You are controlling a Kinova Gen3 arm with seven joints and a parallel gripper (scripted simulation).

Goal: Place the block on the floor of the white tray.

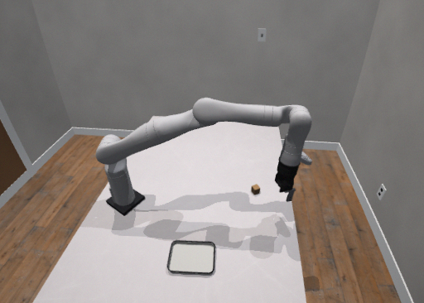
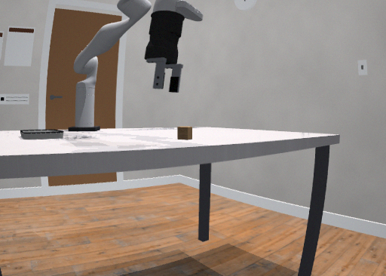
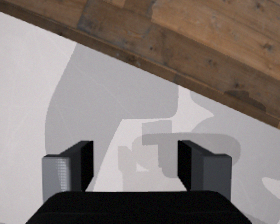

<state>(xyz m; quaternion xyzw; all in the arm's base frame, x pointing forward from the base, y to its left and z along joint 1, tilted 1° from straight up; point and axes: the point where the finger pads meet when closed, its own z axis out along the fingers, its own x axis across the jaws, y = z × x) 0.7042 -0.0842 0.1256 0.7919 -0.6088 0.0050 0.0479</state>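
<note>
The brown wooden block lies 14 cm to the left of my hand, 12 cm below it and 9 cm behind it. The rest, counted from my hand: white tray: 38 cm behind, 20 cm to the right, 12 cm below.
</note>
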